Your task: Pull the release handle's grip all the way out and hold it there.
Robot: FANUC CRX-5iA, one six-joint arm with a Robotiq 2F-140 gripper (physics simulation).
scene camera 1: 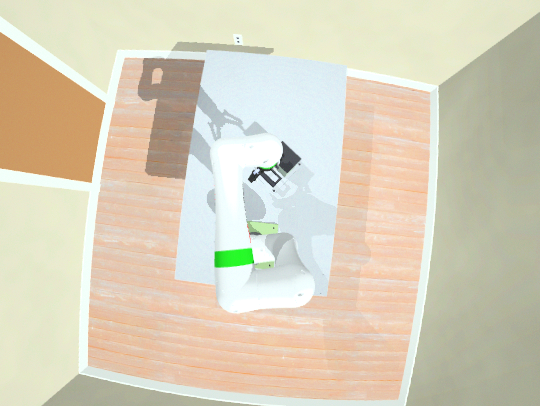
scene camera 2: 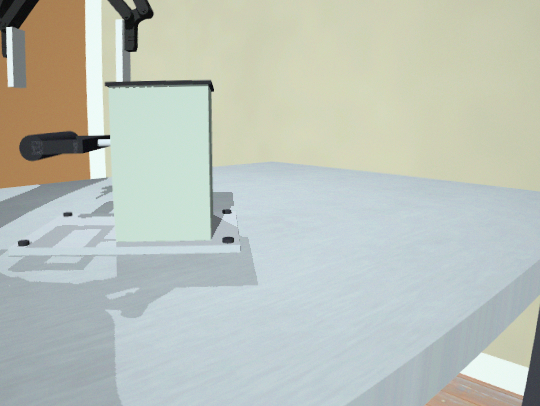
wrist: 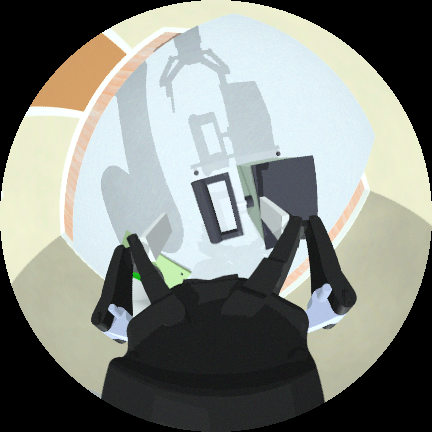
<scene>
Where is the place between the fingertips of the gripper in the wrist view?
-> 213,214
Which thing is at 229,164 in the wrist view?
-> A base plate.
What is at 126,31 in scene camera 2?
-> The gripper.
</scene>
